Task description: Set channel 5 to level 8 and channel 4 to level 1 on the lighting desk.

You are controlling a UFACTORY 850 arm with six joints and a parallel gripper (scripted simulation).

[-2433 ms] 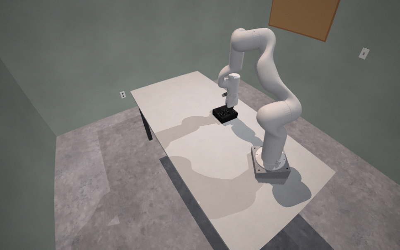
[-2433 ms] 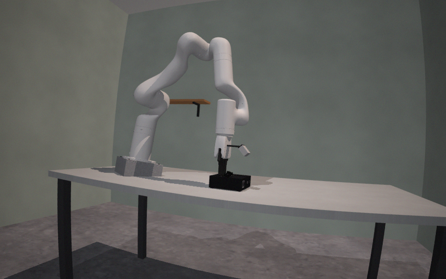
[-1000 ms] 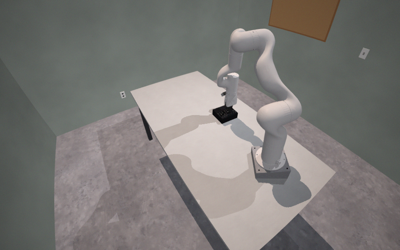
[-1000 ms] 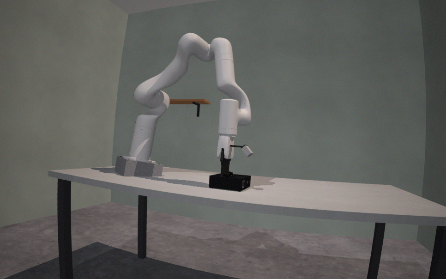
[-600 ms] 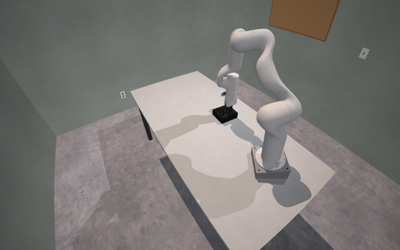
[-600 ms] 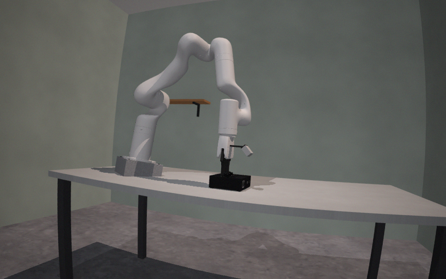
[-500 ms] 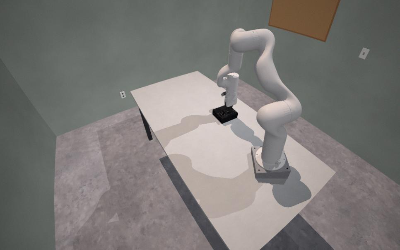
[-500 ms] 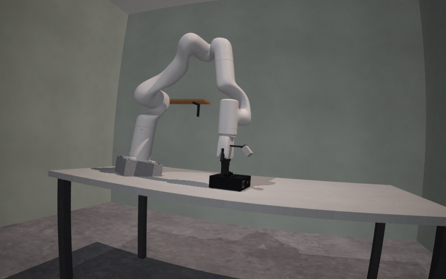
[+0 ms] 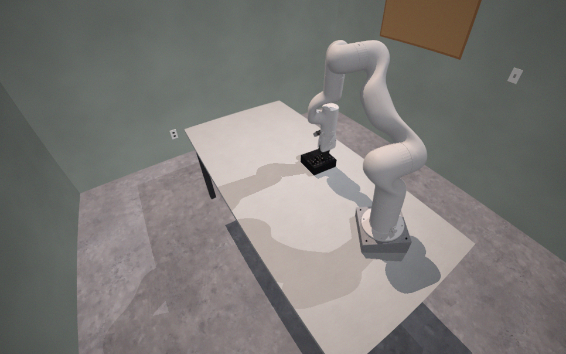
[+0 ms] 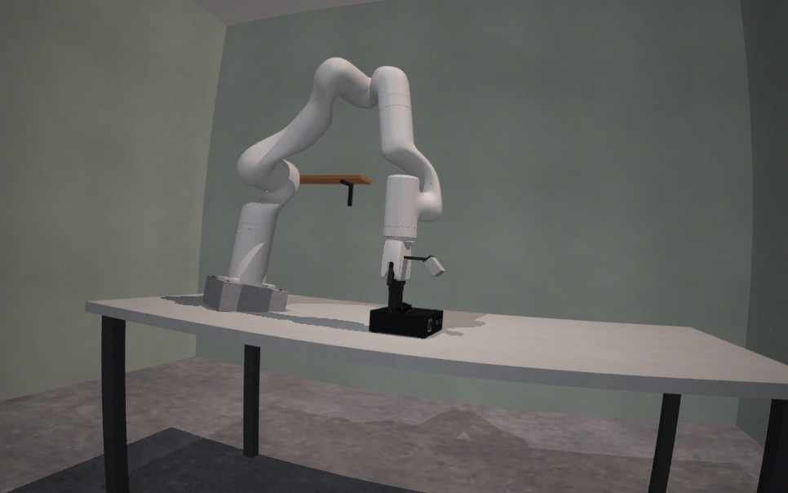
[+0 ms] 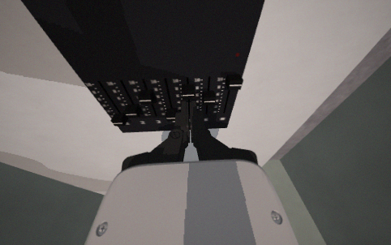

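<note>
My gripper is now 1 cm past the channel 4 fader cap, 2 cm to the right of it and 1 cm above it. From my hand the other things lie so: channel 1 fader cap (2 cm behind, 9 cm to the left, 1 cm below); channel 5 fader cap (3 cm ahead, 1 cm below).
</note>
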